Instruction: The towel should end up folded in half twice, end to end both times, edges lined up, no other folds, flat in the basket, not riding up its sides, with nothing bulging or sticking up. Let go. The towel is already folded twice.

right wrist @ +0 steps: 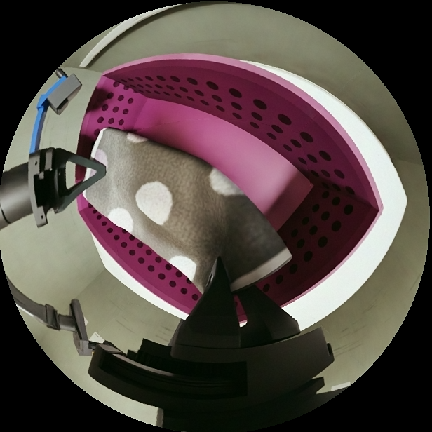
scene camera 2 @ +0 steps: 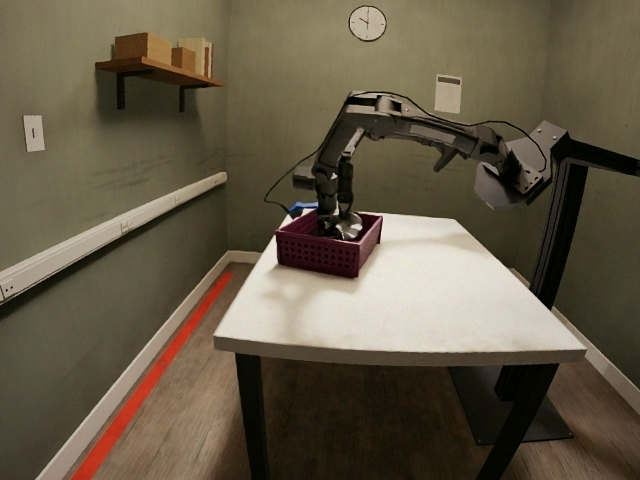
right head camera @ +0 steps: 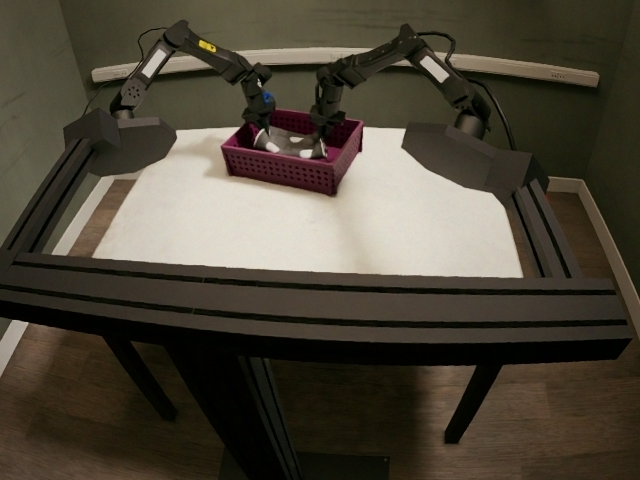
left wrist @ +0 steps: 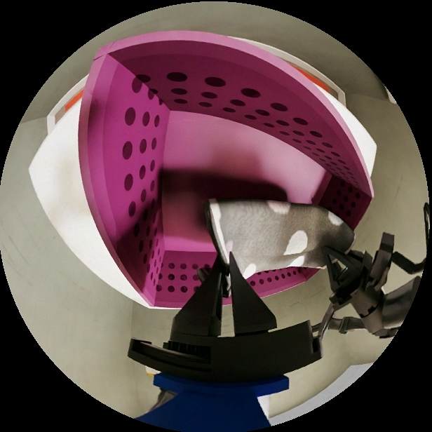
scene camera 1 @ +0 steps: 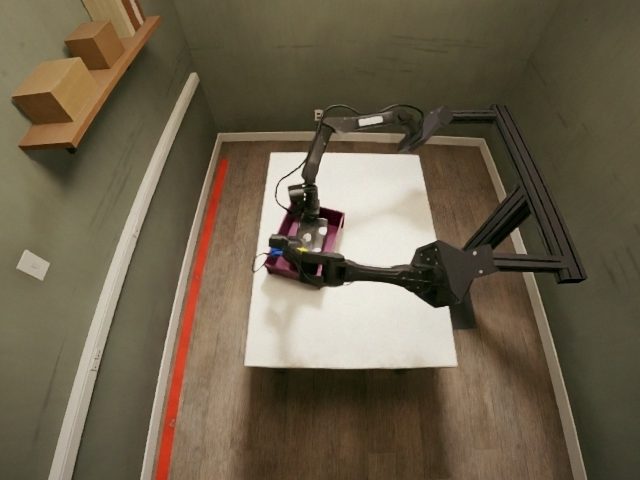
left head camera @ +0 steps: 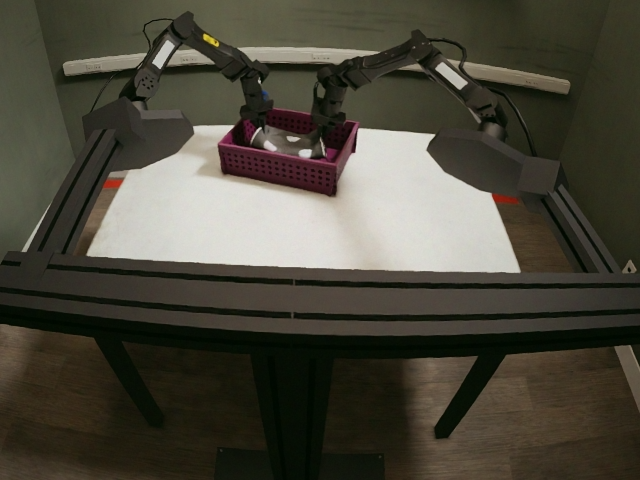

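Observation:
The grey towel with white spots (left head camera: 283, 140) (right head camera: 281, 142) (scene camera 1: 315, 229) (scene camera 2: 348, 227) (left wrist: 270, 235) (right wrist: 190, 200) is a folded strip hanging between both grippers, inside the magenta basket (left head camera: 276, 166) (right head camera: 279, 169) (scene camera 2: 316, 254) (left wrist: 225, 132) (right wrist: 225, 127). In the wrist views its body is above the basket floor, sagging slightly. My left gripper (left head camera: 263, 129) (right head camera: 267, 129) (left wrist: 225, 255) is shut on one end of the towel. My right gripper (left head camera: 323, 135) (right head camera: 322, 135) (right wrist: 222, 261) is shut on the other end. The towel's underside and lower layers are hidden.
The basket stands on the white table (left head camera: 206, 222) (right head camera: 206, 227) (scene camera 1: 361, 320) (scene camera 2: 413, 310), near its back edge in the head views. Its perforated walls stand close around both grippers. The dark frame beam (left head camera: 155, 286) (right head camera: 155, 284) crosses in front of the table.

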